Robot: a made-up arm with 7 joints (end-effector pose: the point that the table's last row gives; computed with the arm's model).
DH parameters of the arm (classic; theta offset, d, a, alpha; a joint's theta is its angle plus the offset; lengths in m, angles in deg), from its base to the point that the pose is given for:
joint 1: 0 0.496 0 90
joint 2: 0 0.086 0 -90
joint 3: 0 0.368 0.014 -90
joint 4: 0 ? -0.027 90
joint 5: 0 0.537 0 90
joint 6: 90 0.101 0.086 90
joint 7: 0 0.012 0 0
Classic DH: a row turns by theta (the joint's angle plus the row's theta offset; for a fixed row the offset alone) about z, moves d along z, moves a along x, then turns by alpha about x.
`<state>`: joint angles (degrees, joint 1 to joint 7).
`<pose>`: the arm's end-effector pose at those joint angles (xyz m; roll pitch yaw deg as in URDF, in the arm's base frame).
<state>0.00 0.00 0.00 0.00 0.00 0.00 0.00</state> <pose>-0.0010 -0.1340 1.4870 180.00 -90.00 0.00</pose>
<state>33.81 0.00 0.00 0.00 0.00 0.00 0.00</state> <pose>0.0737 -0.1119 1.4870 -146.19 -90.00 0.00</pose>
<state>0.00 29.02 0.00 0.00 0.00 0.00 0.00</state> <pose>-0.4816 -0.1340 1.3621 0.00 -60.98 180.00</pose>
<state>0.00 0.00 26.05 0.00 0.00 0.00 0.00</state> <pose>0.0202 -0.1296 1.4870 -153.95 -90.00 0.00</pose>
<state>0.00 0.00 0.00 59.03 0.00 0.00 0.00</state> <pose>0.5405 -0.1340 1.1975 180.00 -30.97 0.00</pose>
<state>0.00 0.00 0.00 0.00 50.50 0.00 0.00</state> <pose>0.0726 -0.0880 1.4870 -129.50 -90.00 0.00</pose>
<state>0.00 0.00 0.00 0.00 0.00 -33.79 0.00</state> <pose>0.0448 -0.1340 1.4658 180.00 -56.21 0.00</pose>
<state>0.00 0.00 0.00 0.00 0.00 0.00 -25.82</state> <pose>-0.0010 -0.1340 1.4870 90.00 -64.18 90.00</pose>
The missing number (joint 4, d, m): 0.053
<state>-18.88 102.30 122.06 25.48 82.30 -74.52 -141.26</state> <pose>-0.6678 0.3597 0.0474 -66.72 -64.86 -158.27</pose>
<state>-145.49 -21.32 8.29 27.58 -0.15 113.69 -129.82</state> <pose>-0.4468 -0.1723 1.2528 21.51 13.39 -84.48</pose>
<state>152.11 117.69 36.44 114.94 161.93 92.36 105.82</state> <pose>0.0359 -0.3502 0.7403 -7.22 30.75 -139.33</pose>
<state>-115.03 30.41 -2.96 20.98 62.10 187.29 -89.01</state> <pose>-0.0053 0.2089 1.2746 -103.08 8.55 33.79</pose>
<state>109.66 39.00 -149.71 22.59 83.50 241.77 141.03</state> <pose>0.5162 -0.4905 0.9918 129.49 29.31 -92.08</pose>
